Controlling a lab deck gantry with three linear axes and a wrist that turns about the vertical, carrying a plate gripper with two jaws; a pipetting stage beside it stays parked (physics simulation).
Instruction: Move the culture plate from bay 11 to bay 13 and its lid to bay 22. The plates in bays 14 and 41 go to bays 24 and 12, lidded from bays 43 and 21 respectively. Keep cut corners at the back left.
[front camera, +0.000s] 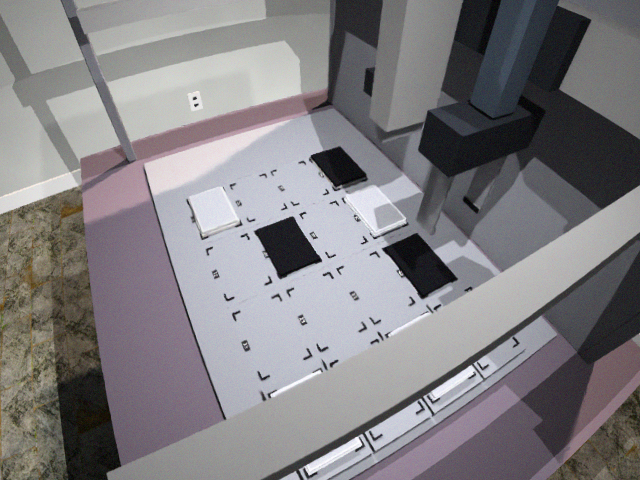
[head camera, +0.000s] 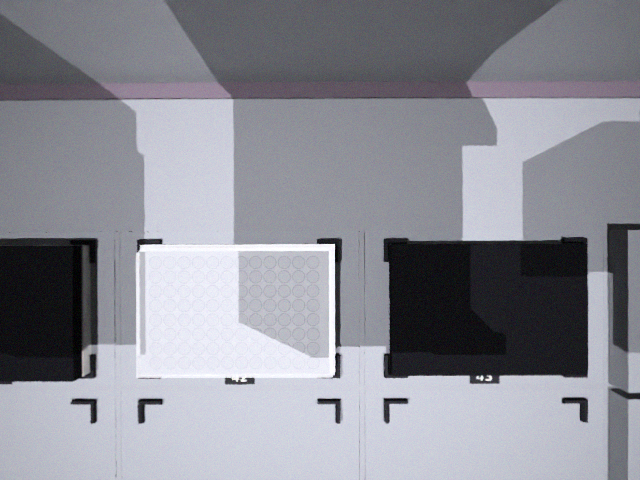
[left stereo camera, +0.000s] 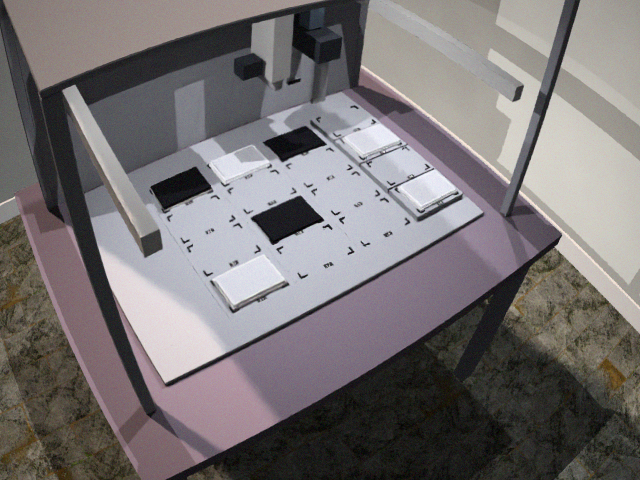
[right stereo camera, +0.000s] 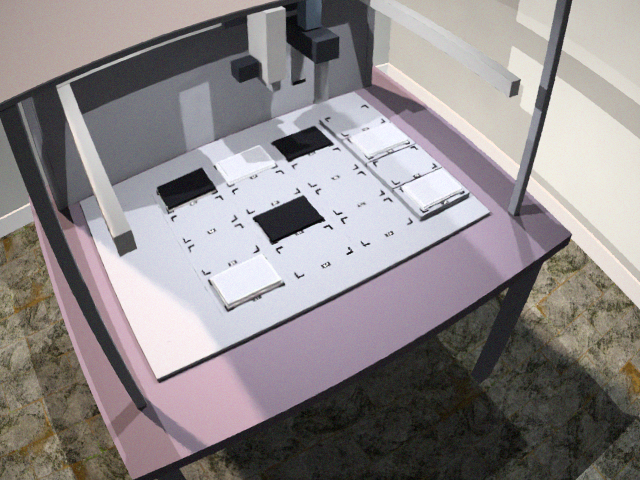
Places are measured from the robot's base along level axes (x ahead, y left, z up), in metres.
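Pixels of known places: gripper, fingertip midpoint: (front camera: 449, 216) (left stereo camera: 305, 91) (right stereo camera: 309, 92); robot's base, origin of the base link: (front camera: 188, 201) (left stereo camera: 233, 311) (right stereo camera: 228, 310).
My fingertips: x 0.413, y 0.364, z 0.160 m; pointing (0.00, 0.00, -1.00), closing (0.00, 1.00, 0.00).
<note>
Ahead of a thing's pixels: the offset from my fingertips to its top centre. "*": to the spot under its first point.
My gripper (front camera: 448, 217) (left stereo camera: 306, 88) (right stereo camera: 310, 90) is open and empty, raised high near the back wall. A white unlidded culture plate @[dy -0.321, dx -0.349, dz -0.146 m] (front camera: 213, 210) (left stereo camera: 249, 281) (right stereo camera: 246, 281) sits in bay 11. A black lid @[dy -0.214, dx -0.185, dz -0.152 m] (front camera: 288, 246) (left stereo camera: 287, 218) (right stereo camera: 289, 219) lies in bay 22. In bay 41 a plate carries a black lid @[dy +0.000, dx -0.349, dz -0.143 m] (front camera: 338, 166) (head camera: 36, 310) (left stereo camera: 180, 187) (right stereo camera: 186, 188). Another black lid @[dy +0.000, dx -0.021, dz -0.152 m] (front camera: 420, 264) (head camera: 485, 310) (left stereo camera: 294, 143) (right stereo camera: 302, 143) lies in bay 43. The white plate @[dy -0.321, dx +0.143, dz -0.131 m] (left stereo camera: 429, 189) (right stereo camera: 434, 189) is in bay 14. Cut corners are too small to tell.
White plates stand in bay 42 @[* dy -0.004, dx -0.178, dz -0.145 m] (front camera: 375, 209) (head camera: 235, 310) (left stereo camera: 239, 163) (right stereo camera: 245, 164) and bay 34 @[* dy -0.115, dx +0.135, dz -0.131 m] (left stereo camera: 371, 140) (right stereo camera: 378, 139). The right column is raised. The pale pipetting stage (front camera: 413, 62) (left stereo camera: 273, 46) (right stereo camera: 266, 46) hangs beside my gripper. A beam (front camera: 361, 392) crosses the front view.
</note>
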